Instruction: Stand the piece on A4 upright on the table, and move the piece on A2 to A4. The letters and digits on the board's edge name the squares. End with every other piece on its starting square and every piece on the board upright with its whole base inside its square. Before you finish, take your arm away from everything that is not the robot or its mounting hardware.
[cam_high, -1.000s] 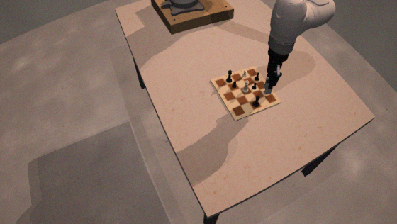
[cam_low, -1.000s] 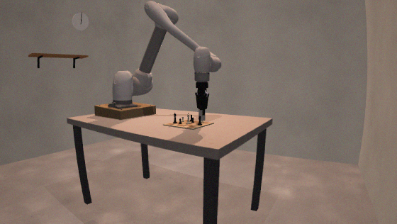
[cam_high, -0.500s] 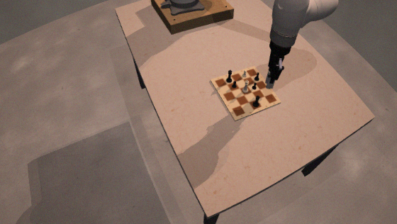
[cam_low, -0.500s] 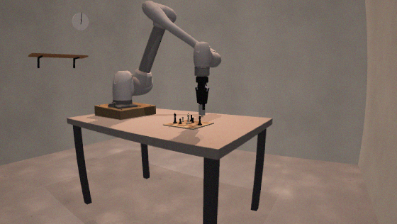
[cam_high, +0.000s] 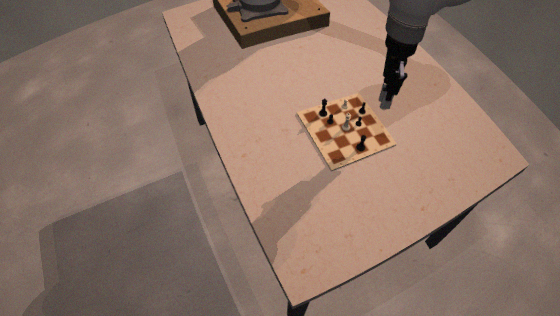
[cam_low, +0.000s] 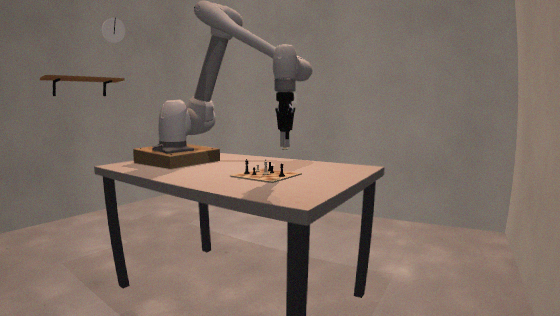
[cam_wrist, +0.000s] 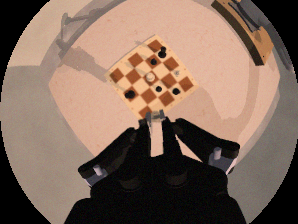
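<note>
Right now the chessboard is 15 cm below my hand, 8 cm to the right of it and 3 cm behind it. Round my hand: small white piece 13 cm below, 11 cm behind, 5 cm to the right.
</note>
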